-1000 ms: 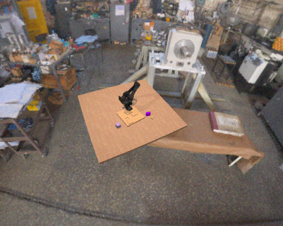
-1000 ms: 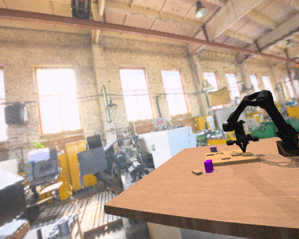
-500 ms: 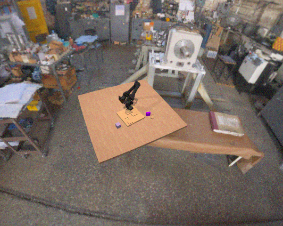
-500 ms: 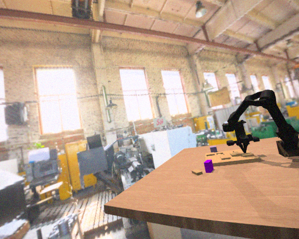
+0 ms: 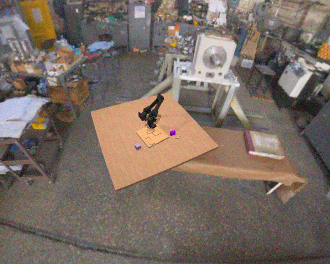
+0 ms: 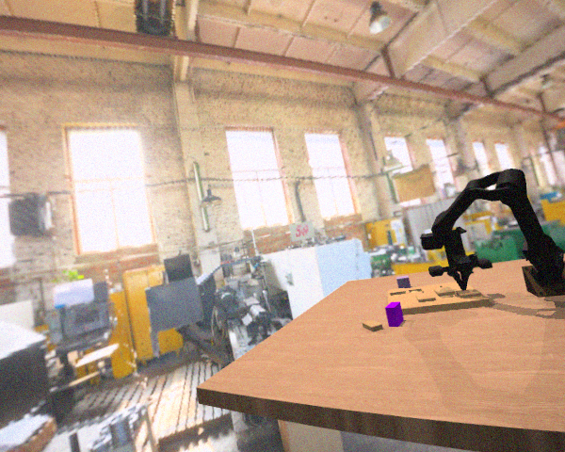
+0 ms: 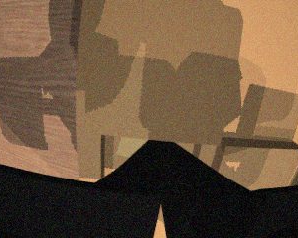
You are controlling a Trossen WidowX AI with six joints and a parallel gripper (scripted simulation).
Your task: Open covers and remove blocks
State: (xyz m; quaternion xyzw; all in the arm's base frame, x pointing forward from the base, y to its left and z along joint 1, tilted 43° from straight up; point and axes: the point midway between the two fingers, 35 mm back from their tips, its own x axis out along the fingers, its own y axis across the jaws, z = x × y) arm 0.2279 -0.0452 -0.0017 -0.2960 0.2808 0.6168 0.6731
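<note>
The tan puzzle board is 11 cm ahead of my gripper tip and 5 cm to the right of it. From my gripper tip the other things lie so: lilac block (30 cm to the right, 18 cm ahead); magenta block (24 cm ahead, 18 cm to the left).
</note>
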